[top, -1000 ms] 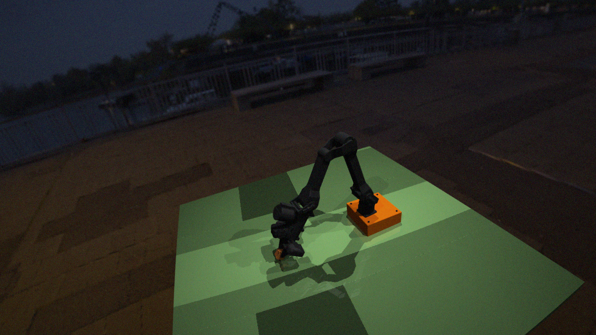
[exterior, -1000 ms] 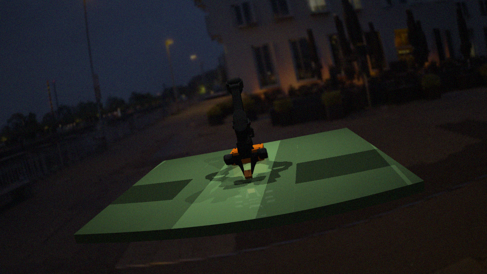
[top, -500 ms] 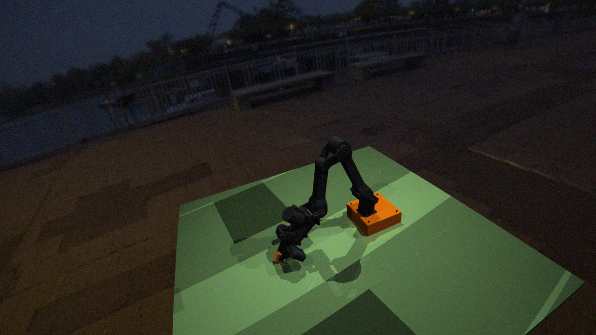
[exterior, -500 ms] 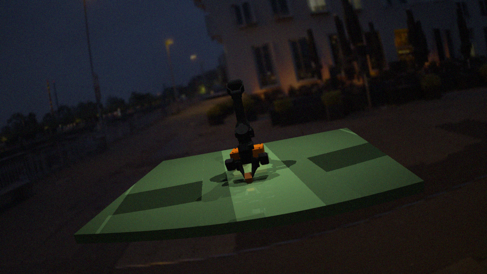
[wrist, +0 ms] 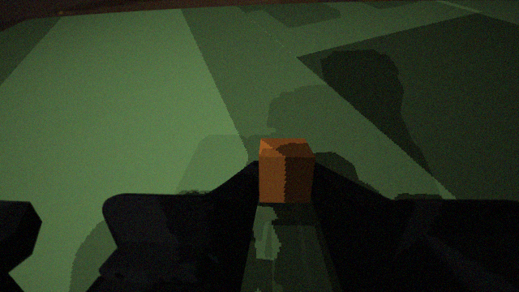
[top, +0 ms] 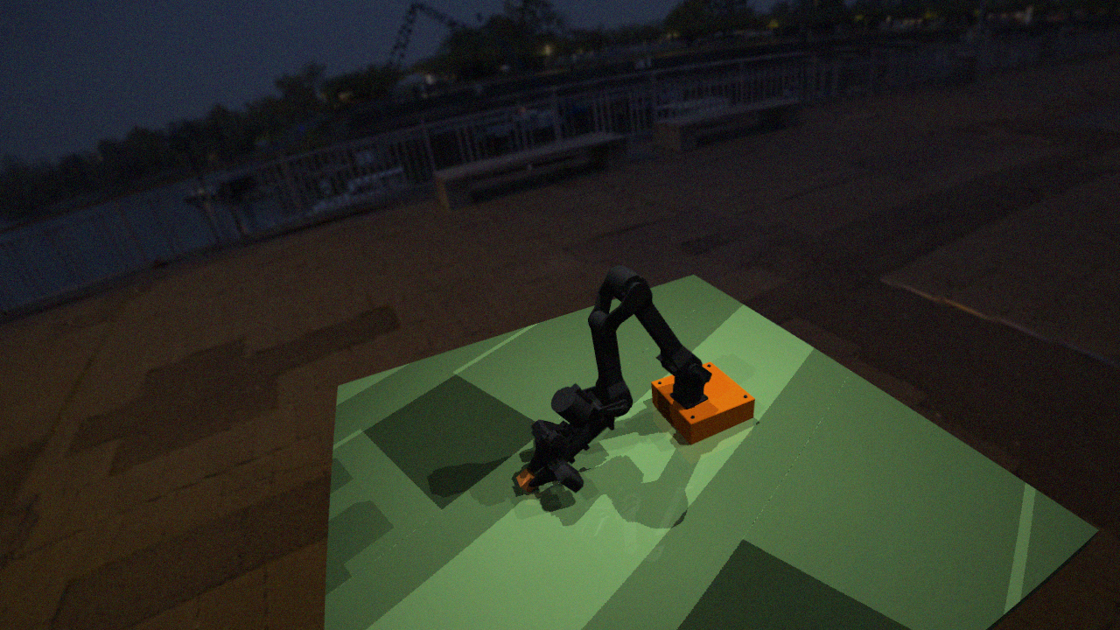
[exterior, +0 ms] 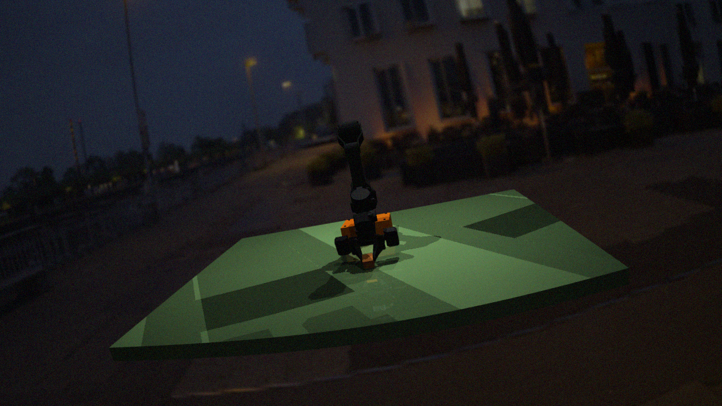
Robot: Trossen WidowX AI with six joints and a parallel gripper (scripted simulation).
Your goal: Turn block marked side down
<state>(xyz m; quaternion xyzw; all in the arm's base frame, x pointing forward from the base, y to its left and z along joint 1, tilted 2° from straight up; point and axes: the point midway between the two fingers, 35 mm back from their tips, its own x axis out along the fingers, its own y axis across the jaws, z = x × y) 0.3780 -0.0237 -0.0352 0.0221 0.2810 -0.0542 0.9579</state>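
Right now my gripper tip is 10 mm above the small orange block.
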